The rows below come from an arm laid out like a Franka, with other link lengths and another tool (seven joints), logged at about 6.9 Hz.
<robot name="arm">
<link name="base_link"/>
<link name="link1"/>
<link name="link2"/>
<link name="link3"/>
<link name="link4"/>
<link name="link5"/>
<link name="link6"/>
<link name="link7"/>
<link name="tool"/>
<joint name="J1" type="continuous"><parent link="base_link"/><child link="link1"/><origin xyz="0 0 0.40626"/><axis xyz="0 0 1"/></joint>
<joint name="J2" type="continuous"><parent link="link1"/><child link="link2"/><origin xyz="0 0 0"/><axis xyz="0 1 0"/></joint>
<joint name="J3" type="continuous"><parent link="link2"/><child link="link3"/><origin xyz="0 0 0.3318"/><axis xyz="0 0 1"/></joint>
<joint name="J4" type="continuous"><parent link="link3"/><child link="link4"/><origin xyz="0.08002 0 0"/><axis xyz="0 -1 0"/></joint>
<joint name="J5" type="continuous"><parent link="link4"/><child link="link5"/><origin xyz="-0.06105 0 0.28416"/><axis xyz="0 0 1"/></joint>
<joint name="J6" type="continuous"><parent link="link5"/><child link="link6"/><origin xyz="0 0 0"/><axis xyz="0 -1 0"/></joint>
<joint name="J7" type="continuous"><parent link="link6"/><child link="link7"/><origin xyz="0.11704 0 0"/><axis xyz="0 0 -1"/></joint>
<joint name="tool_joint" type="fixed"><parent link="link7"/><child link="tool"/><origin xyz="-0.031 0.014 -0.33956" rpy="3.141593 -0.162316 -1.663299"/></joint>
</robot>
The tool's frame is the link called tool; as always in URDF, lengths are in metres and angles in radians. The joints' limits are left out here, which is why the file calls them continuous.
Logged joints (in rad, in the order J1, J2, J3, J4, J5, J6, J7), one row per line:
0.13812 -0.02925 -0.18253 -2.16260 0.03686 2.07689 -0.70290
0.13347 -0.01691 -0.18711 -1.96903 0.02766 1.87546 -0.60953
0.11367 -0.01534 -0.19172 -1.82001 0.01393 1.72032 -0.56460
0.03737 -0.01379 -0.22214 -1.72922 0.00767 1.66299 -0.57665
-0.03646 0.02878 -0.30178 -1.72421 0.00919 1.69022 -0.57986
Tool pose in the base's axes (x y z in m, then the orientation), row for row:
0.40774 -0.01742 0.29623 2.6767 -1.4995 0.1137
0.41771 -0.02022 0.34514 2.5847 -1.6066 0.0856
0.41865 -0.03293 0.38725 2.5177 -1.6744 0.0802
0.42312 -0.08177 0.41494 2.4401 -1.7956 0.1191
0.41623 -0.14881 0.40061 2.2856 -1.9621 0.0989
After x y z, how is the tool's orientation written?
As a rotation vector, in radians.
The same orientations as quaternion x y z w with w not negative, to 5 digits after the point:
0.87128 -0.48809 0.03701 0.03569
0.84797 -0.52708 0.02808 0.04851
0.83096 -0.55263 0.02647 0.05841
0.80360 -0.59134 0.03922 0.05482
0.75681 -0.64969 0.03275 0.06380

